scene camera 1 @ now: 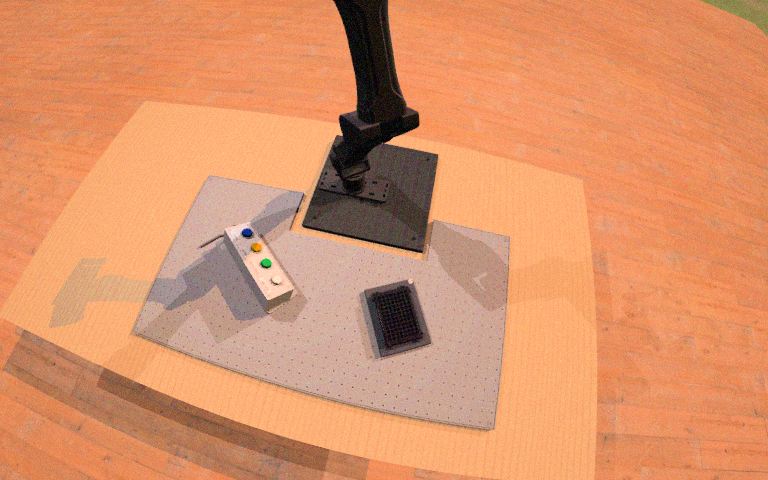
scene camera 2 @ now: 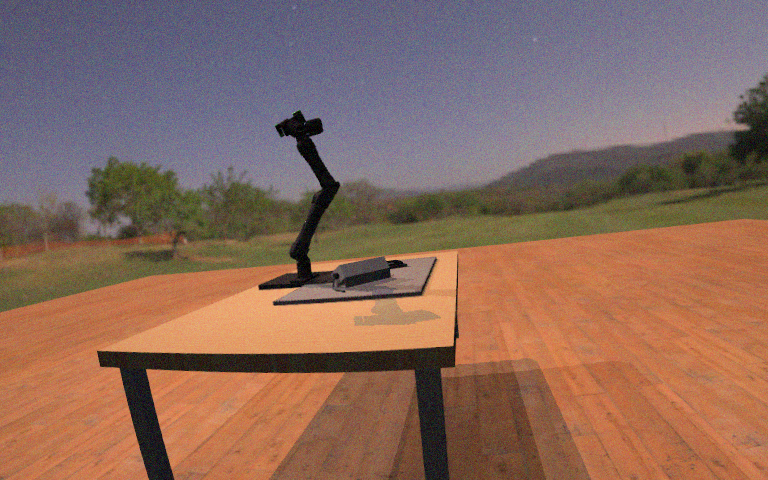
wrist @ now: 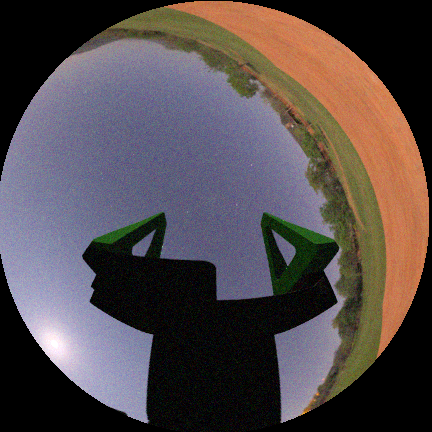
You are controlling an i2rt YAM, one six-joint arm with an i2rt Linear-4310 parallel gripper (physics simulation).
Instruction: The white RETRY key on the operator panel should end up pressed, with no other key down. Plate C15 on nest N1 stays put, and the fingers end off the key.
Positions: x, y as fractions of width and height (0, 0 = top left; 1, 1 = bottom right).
Labels:
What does the gripper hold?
Nothing.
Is the gripper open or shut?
Open.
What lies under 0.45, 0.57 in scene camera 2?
A button box.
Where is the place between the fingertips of the gripper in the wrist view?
0.49, 0.50

